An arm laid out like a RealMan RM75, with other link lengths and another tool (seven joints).
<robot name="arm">
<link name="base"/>
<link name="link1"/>
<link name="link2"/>
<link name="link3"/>
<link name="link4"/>
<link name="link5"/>
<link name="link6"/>
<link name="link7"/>
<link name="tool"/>
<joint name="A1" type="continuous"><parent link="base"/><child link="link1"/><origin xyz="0.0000 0.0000 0.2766" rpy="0.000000 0.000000 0.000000"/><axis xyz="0 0 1"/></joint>
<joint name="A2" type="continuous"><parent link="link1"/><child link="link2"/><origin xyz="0.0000 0.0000 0.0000" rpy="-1.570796 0.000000 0.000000"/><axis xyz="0 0 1"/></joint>
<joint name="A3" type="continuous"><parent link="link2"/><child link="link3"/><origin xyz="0.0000 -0.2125 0.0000" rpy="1.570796 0.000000 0.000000"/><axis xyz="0 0 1"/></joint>
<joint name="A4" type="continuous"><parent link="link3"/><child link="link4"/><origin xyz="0.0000 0.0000 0.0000" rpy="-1.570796 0.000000 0.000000"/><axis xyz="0 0 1"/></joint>
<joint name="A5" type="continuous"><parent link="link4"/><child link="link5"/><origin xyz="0.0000 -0.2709 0.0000" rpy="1.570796 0.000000 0.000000"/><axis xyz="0 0 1"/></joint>
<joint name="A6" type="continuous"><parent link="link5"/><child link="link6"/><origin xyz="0.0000 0.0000 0.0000" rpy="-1.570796 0.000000 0.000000"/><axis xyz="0 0 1"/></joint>
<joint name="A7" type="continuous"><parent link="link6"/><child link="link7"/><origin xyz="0.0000 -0.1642 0.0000" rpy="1.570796 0.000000 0.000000"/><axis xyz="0 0 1"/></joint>
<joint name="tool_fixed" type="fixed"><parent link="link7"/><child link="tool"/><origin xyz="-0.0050 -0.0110 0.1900" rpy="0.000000 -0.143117 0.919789"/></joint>
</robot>
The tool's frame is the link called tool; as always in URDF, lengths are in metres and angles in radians. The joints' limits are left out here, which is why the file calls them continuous.
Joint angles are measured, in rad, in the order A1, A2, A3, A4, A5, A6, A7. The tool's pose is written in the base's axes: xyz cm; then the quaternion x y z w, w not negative. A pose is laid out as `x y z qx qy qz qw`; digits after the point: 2 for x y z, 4 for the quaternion.
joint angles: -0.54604 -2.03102 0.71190 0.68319 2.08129 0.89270 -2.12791
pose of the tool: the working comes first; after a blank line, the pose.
Where each joint sits with the arm in this pose, in the base's axes (m; each line is computed from the numbers above, not from the rounded line before):
A1: 0.0000 0.0000 0.2766
A2: 0.0000 0.0000 0.2766
A3: -0.1627 0.0989 0.1822
A4: -0.1627 0.0989 0.1822
A5: -0.3147 0.3220 0.2049
A6: -0.3147 0.3220 0.2049
A7: -0.3337 0.4450 0.0978
the tool: -0.3676 0.5856 -0.0260

-36.76 58.56 -2.60 -0.8918 -0.1982 0.0498 0.4037
